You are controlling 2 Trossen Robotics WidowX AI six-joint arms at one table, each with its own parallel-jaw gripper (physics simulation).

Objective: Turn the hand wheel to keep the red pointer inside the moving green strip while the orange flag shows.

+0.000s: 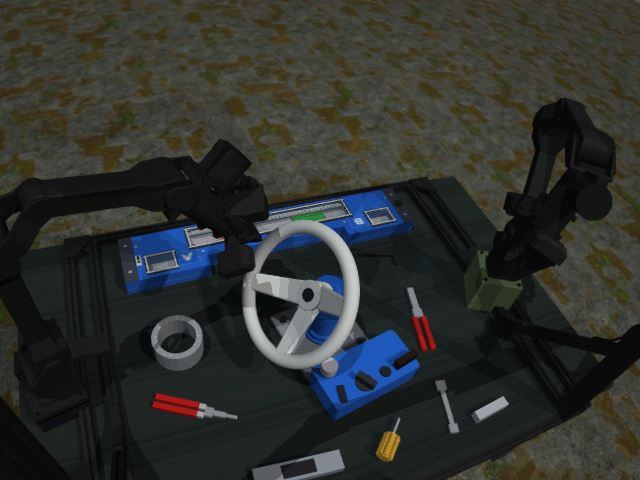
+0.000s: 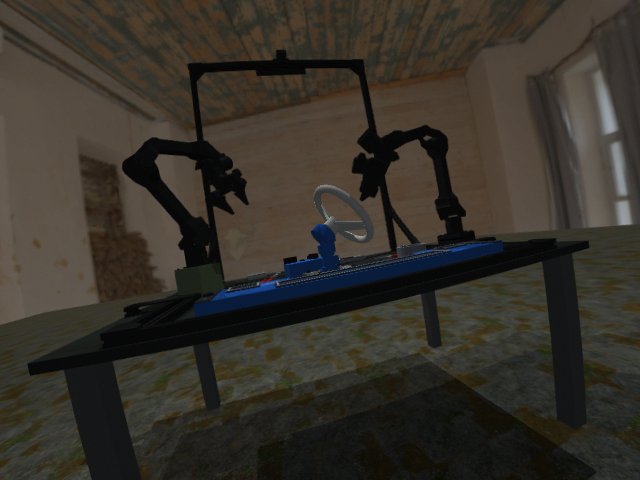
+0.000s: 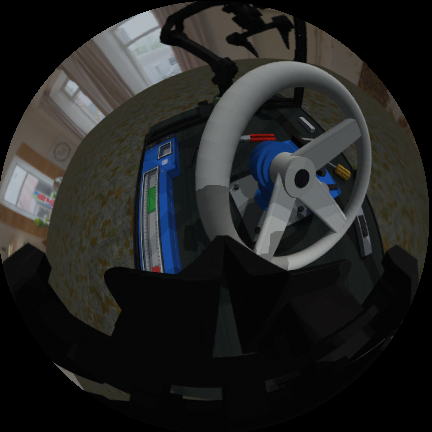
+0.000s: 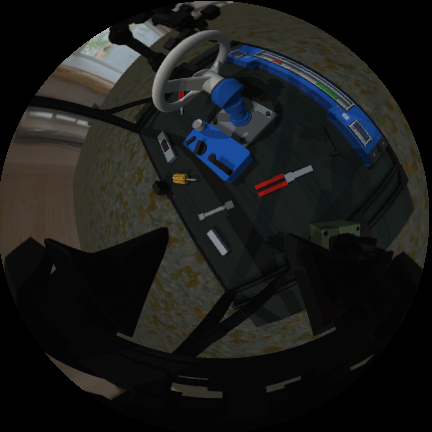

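The white hand wheel stands tilted on a blue column in the middle of the table. Behind it lies the blue gauge panel. The green strip sits right of the scale's middle. The red pointer is well apart from it, toward the left end. I see no orange flag. My left gripper is shut and empty, just outside the wheel's upper left rim. My right gripper is open and empty, high at the table's right side.
A blue control box stands in front of the wheel. A grey ring, red-handled tools, a yellow screwdriver, a grey wrench, a grey bar and an olive block lie around it.
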